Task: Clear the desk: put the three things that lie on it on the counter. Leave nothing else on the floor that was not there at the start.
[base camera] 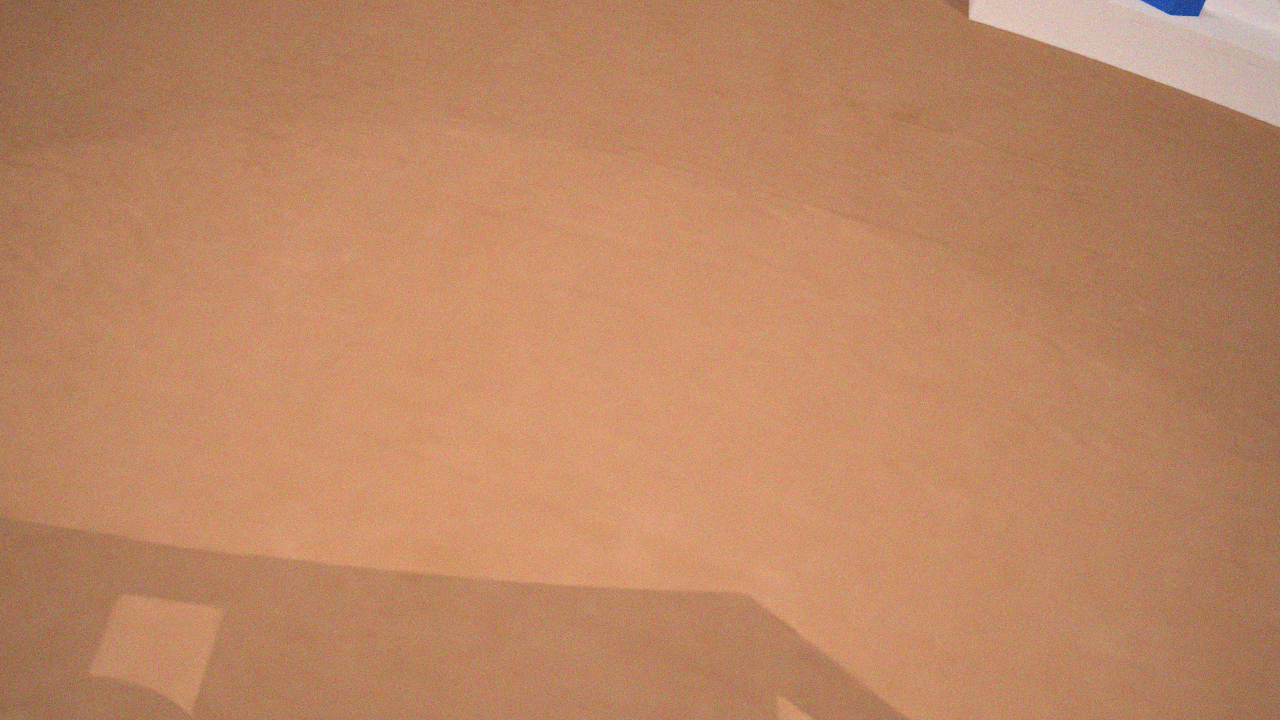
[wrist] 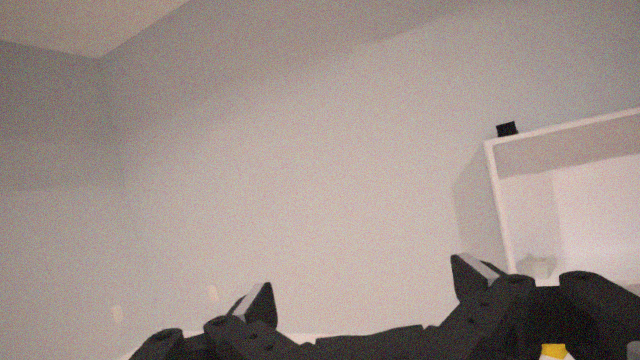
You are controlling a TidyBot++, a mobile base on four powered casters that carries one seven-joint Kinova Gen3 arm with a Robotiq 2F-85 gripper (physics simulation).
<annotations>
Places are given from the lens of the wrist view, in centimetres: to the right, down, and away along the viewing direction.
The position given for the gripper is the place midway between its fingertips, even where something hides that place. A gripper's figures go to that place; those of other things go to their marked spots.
gripper (wrist: 362, 288): 2, 5, 15
white shelf unit (wrist: 560, 189): 107, 4, 137
</annotations>
